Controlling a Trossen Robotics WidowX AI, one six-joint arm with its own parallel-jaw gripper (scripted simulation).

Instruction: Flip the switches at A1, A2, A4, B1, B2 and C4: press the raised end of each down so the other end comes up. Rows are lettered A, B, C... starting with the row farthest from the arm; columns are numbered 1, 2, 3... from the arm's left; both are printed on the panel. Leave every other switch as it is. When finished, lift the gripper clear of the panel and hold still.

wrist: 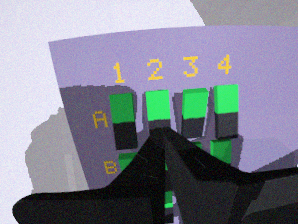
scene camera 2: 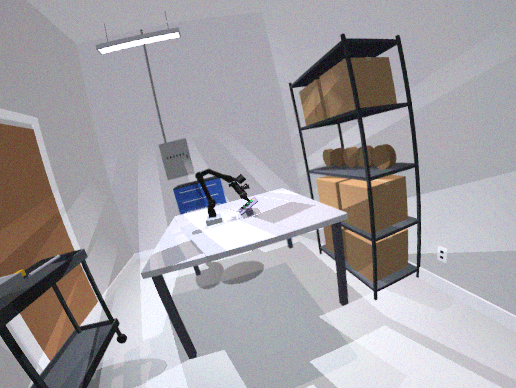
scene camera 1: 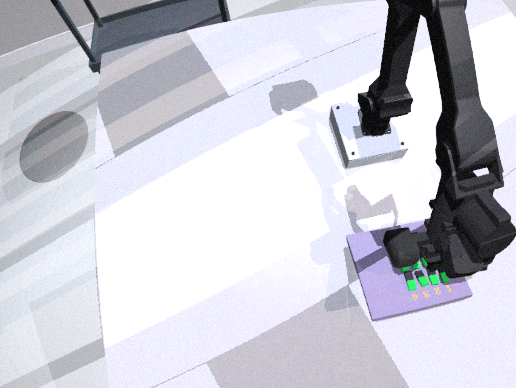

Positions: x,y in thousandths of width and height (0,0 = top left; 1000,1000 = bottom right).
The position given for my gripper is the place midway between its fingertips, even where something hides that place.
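Observation:
What I see here is my gripper (scene camera 1: 834,697), and the wrist view shows my gripper too (wrist: 545,600).

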